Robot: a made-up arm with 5 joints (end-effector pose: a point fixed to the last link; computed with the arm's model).
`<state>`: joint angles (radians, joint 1 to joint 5).
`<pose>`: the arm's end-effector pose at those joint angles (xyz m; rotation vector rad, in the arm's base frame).
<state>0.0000 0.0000 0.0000 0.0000 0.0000</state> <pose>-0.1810 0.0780 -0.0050 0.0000 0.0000 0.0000</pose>
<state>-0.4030 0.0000 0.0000 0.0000 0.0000</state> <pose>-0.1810 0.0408 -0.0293 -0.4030 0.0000 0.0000</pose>
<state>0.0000 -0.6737 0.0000 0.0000 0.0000</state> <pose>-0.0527 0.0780 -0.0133 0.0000 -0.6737 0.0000</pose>
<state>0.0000 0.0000 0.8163 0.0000 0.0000</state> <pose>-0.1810 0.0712 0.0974 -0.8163 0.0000 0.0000</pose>
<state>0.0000 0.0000 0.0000 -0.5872 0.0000</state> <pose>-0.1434 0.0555 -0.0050 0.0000 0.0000 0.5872</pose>
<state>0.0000 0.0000 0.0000 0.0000 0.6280</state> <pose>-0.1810 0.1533 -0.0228 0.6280 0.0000 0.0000</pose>
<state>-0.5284 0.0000 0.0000 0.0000 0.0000</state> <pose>-0.1810 0.0275 -0.0335 -0.5284 0.0000 0.0000</pose>
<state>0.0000 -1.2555 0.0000 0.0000 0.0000</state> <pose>0.0416 0.0780 0.0462 0.0000 -1.2555 0.0000</pose>
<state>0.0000 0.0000 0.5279 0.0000 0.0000</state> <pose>-0.1810 0.0639 0.0610 -0.5279 0.0000 0.0000</pose>
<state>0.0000 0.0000 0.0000 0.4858 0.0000</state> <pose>-0.1983 0.1100 -0.0050 0.0000 0.0000 -0.4858</pose>
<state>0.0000 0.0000 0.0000 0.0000 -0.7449</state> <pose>-0.1810 0.0227 0.0674 -0.7449 0.0000 0.0000</pose>
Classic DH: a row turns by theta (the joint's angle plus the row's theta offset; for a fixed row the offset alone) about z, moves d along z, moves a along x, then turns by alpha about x. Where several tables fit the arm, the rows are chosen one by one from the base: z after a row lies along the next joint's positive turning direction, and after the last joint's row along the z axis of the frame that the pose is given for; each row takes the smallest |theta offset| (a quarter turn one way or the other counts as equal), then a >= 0, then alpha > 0; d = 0 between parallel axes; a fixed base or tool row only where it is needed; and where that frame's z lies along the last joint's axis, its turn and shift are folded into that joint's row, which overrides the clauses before.
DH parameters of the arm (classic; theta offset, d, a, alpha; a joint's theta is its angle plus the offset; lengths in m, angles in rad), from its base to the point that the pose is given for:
base (fixed): 1.5708 0.074 0 1.5708
joint 1: 1.5708 -0.105 0.1 1.5708
joint 2: 0 0.193 -0.12 1.5708
joint 3: -1.5708 0.02 0.064 1.5708
joint 4: 0 -0.048 -0.014 1.5708
joint 5: 0 -0.056 0.065 1.5708
tool (fixed): 1.5708 -0.107 0 0

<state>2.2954 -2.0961 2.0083 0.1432 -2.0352</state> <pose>0.0122 -0.3047 0.3095 -0.9618 2.4246 0.0266</pose>
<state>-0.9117 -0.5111 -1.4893 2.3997 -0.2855</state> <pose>-0.0880 0.1458 -0.1063 0.2439 0.7776 -1.7304</pose>
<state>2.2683 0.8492 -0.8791 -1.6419 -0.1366</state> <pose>-0.2530 -0.0281 0.2558 -2.5015 1.3382 -0.4244</pose>
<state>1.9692 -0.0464 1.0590 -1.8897 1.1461</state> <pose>-0.1868 -0.0974 0.1137 1.3435 0.2297 2.0870</pose>
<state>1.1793 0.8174 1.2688 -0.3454 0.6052</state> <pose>-0.2202 -0.0554 0.2060 0.4999 0.6216 0.9848</pose>
